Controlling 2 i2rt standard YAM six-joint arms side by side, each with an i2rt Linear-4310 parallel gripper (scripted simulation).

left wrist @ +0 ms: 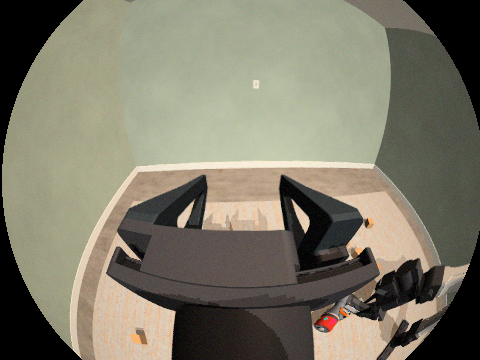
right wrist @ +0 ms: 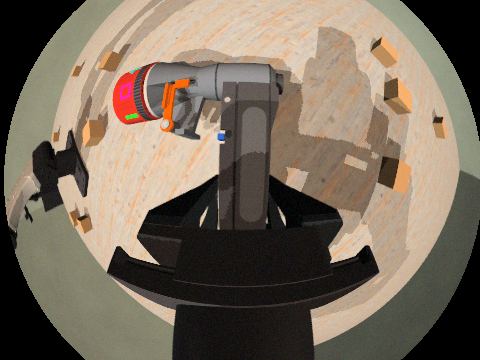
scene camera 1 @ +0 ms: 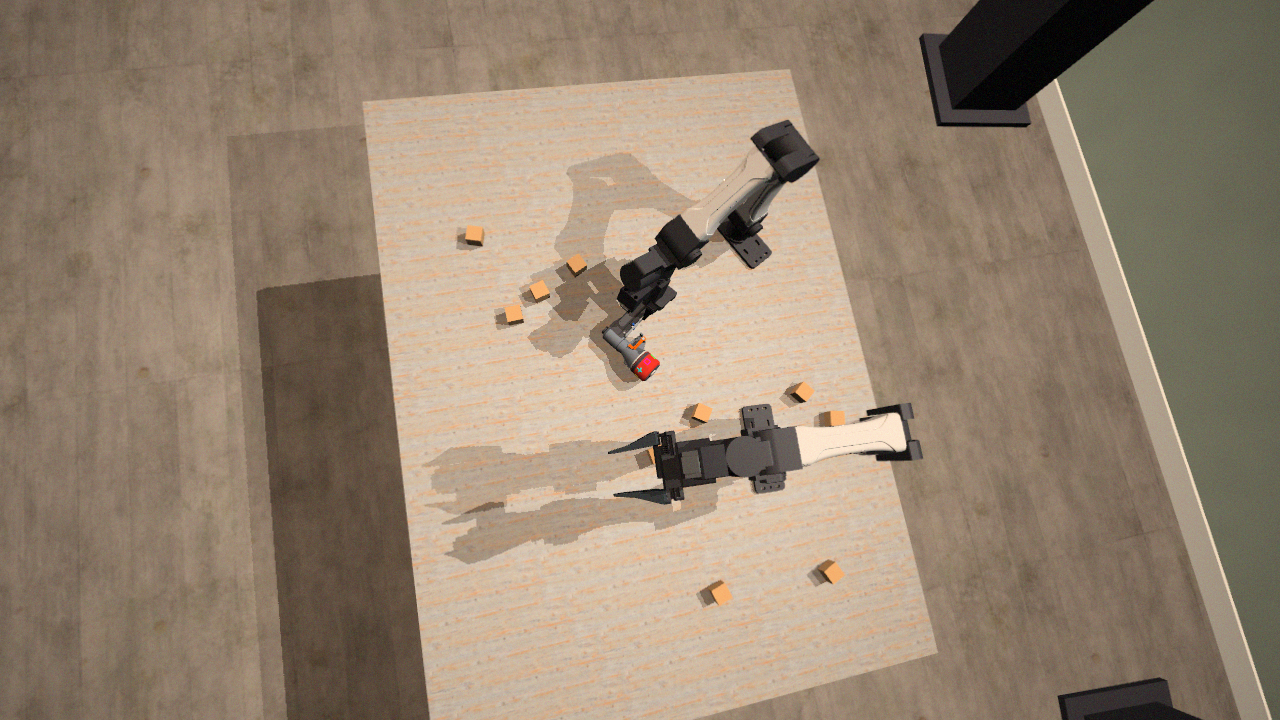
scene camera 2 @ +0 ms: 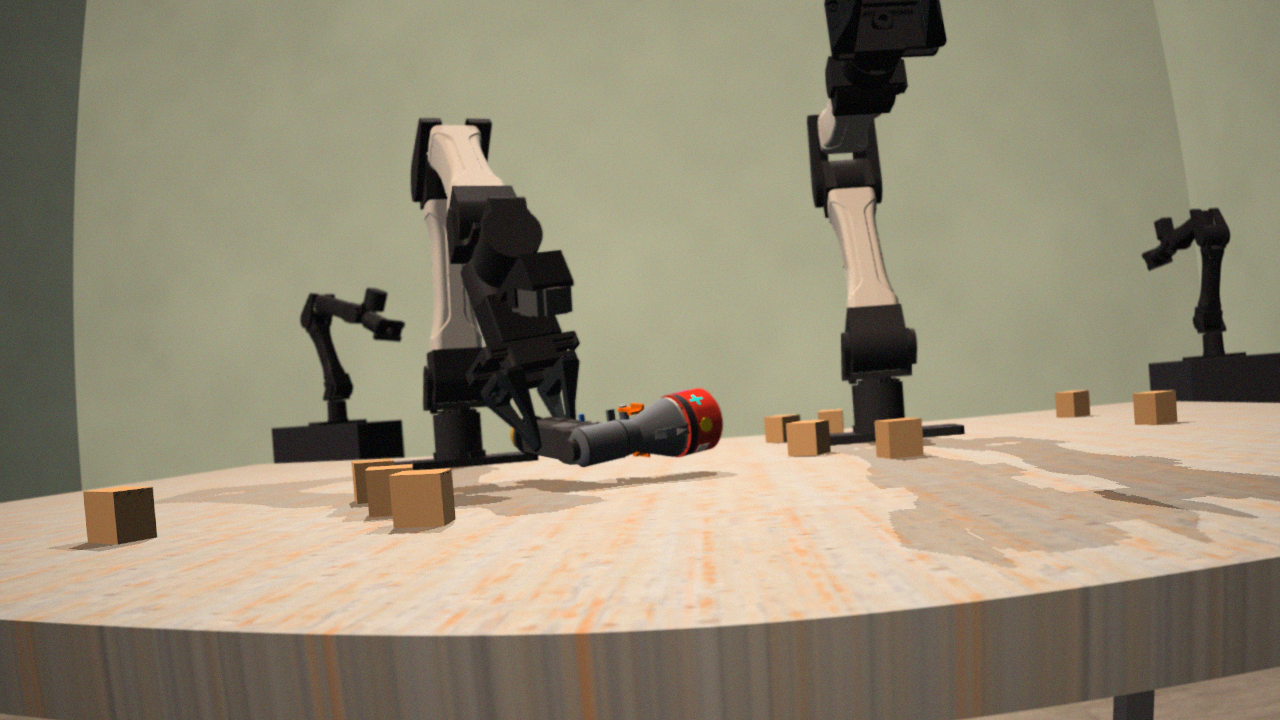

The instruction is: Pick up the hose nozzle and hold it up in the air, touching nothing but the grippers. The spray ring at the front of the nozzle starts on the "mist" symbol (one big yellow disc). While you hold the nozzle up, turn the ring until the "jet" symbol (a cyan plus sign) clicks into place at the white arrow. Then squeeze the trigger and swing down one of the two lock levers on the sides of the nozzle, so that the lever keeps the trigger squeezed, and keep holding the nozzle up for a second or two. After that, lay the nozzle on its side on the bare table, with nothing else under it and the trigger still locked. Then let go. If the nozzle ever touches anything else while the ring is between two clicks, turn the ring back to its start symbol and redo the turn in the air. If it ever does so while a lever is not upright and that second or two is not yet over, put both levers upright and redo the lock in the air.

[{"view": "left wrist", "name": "my left gripper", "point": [243,181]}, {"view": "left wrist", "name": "grey hose nozzle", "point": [351,300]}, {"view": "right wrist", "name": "my right gripper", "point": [242,180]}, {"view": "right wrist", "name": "grey hose nozzle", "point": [249,93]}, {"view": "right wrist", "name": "cube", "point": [394,174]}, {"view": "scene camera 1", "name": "my left gripper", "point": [610,473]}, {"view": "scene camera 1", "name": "grey hose nozzle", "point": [614,335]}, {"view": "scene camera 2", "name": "my right gripper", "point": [556,445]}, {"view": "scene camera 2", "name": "grey hose nozzle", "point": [661,429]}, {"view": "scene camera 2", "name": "cube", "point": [804,438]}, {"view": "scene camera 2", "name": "cube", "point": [119,515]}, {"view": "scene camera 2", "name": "cube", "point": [424,498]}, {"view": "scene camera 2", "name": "cube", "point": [358,467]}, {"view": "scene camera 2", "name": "cube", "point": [896,438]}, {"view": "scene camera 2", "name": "cube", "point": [1156,407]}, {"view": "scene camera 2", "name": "cube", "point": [1072,403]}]
